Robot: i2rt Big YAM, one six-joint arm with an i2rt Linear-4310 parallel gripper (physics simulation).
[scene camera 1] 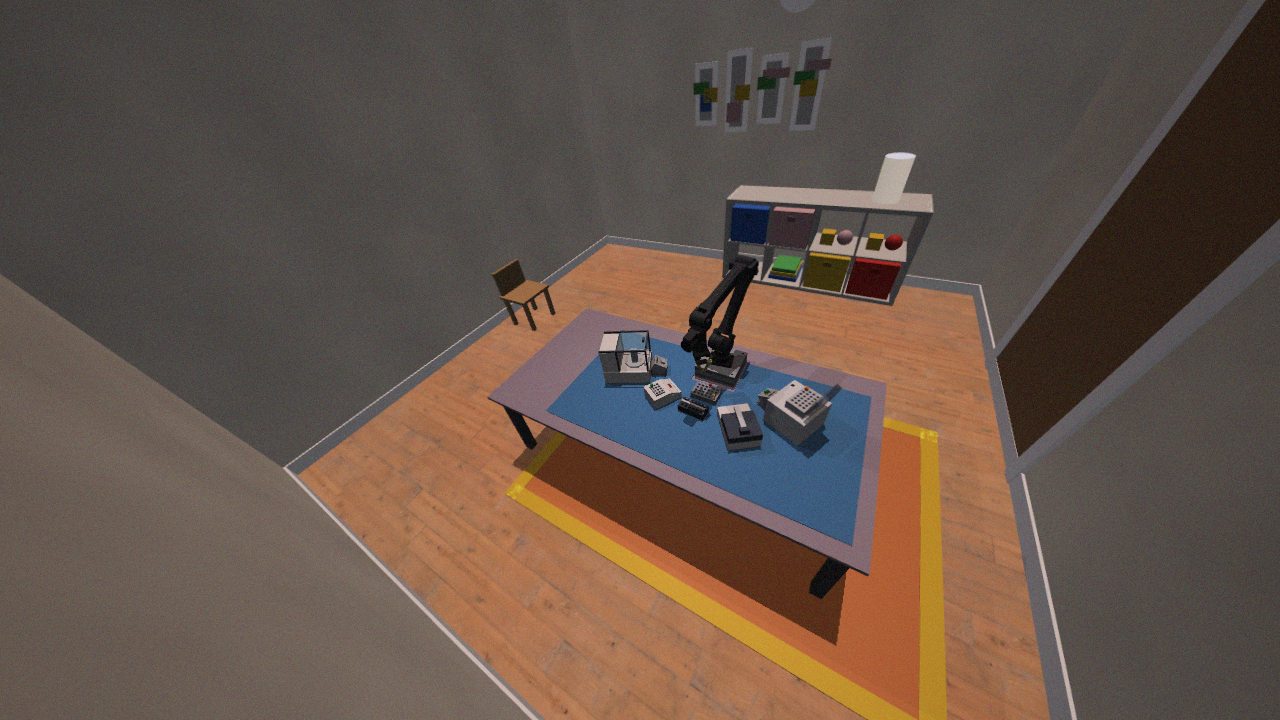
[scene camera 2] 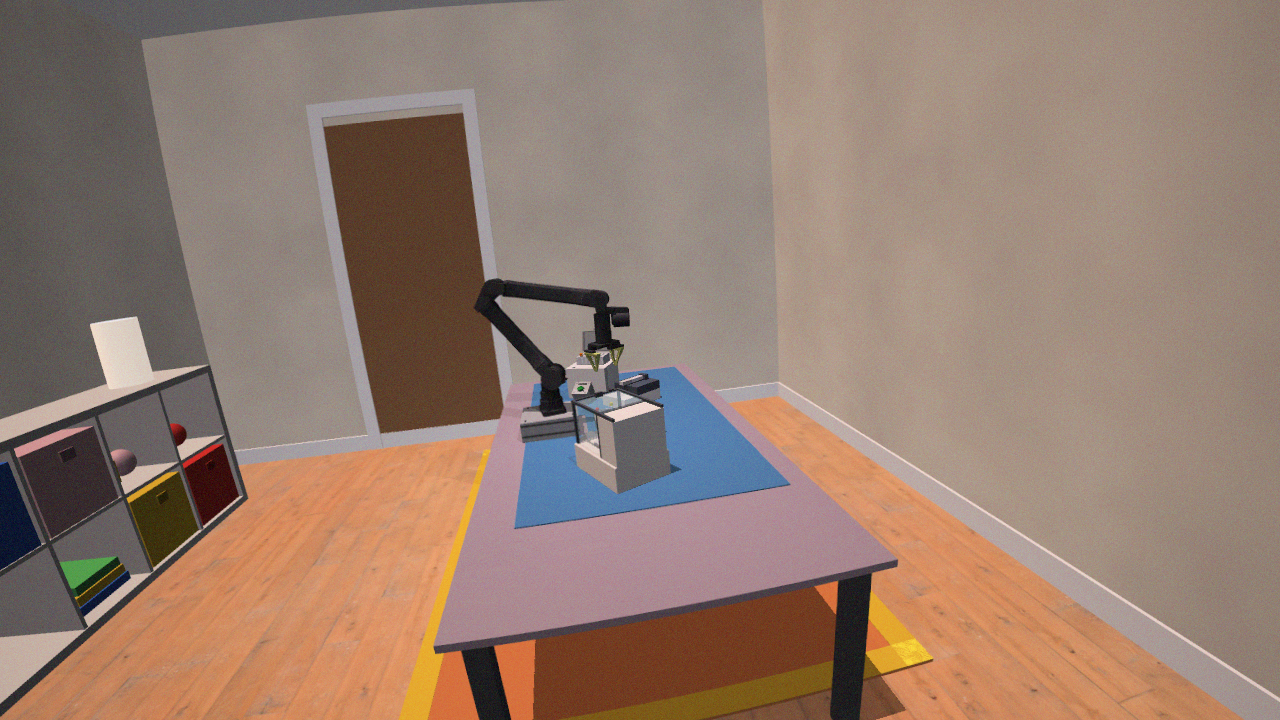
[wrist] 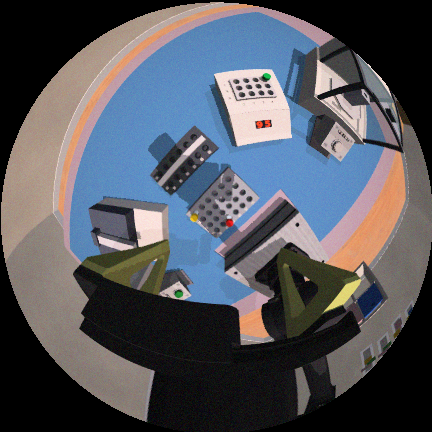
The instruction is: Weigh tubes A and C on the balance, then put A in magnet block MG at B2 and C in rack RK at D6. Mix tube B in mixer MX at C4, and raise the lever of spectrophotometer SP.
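Frame: origin at the arm's base, x ahead, y left, z up, level; millimetres.
Where they show: gripper, fingertip midpoint: (scene camera 1: 700,364) (scene camera 2: 605,368) (wrist: 224,251); arm's base at its link origin: (scene camera 1: 720,360) (scene camera 2: 552,410).
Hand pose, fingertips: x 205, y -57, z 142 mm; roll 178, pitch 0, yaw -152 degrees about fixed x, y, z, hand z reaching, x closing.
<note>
Each offset is from my fingertips to the top centre of the thing. "*": to the spot under its first point.
My gripper (scene camera 1: 705,361) (scene camera 2: 606,365) (wrist: 224,251) is open and empty, pointing down above the table near the rack. The grey rack {13 mm back, 26 mm left, 181 mm down} (scene camera 1: 706,391) (wrist: 229,171) holds a yellow-capped tube {23 mm ahead, 68 mm left, 156 mm down} (wrist: 194,218) and a red-capped tube {40 mm back, 40 mm left, 156 mm down} (wrist: 229,223) upright. A green-capped tube {63 mm ahead, 226 mm right, 123 mm down} (wrist: 267,76) stands in a corner well of the white block with a red 95 display {48 mm ahead, 178 mm right, 141 mm down} (scene camera 1: 662,392) (wrist: 245,125). The dark block with a pale strip {99 mm ahead, 10 mm right, 163 mm down} (scene camera 1: 693,408) (wrist: 181,160) is beside the rack. The balance {90 mm back, 370 mm right, 12 mm up} (scene camera 1: 612,358) (scene camera 2: 637,447) (wrist: 309,85) has a glass shield. Tube letters and instrument labels are unreadable.
A dark-topped instrument {146 mm ahead, 205 mm left, 109 mm down} (scene camera 1: 740,429) (wrist: 151,222) and a large white machine {15 mm ahead, 393 mm left, 41 mm down} (scene camera 1: 787,420) (scene camera 2: 586,377) stand on the other side from the balance. A small green-button box {* 29 mm back, 304 mm left, 142 mm down} (scene camera 1: 767,394) (scene camera 2: 580,388) (wrist: 175,289) is near that machine. A dial box {128 mm back, 233 mm right, 136 mm down} (wrist: 336,145) sits beside the balance.
</note>
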